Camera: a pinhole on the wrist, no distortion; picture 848 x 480 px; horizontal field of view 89.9 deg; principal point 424.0 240.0 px. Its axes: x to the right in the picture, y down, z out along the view. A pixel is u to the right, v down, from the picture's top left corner.
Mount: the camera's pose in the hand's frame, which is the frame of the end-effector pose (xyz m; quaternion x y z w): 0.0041 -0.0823 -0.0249 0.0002 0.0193 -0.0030 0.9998
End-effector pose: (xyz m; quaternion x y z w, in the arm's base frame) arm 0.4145 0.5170 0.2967 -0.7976 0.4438 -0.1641 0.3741
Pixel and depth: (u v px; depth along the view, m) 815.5 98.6 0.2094
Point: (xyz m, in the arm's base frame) 0.7222 0.4768 0.2783
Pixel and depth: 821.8 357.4 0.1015
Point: 0.5469 0.4821 0.2816
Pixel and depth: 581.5 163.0 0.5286
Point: 0.9353 0.6166 0.0843
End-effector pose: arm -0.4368 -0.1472 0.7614 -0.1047 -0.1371 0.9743 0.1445
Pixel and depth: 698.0 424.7 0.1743
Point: -0.5860 -0.1365 0.8796
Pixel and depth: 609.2 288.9 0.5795
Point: -0.8266 -0.1735 1.2327
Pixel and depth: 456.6 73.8 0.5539
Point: -0.5518 0.0245 1.3351
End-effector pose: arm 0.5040 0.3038 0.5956 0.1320 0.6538 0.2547 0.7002
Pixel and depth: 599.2 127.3 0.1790
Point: 0.6778 0.2620 0.4731
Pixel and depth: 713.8 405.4 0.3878
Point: 0.8424 0.5624 0.4279
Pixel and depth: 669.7 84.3 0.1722
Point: 0.6734 0.2611 0.4425
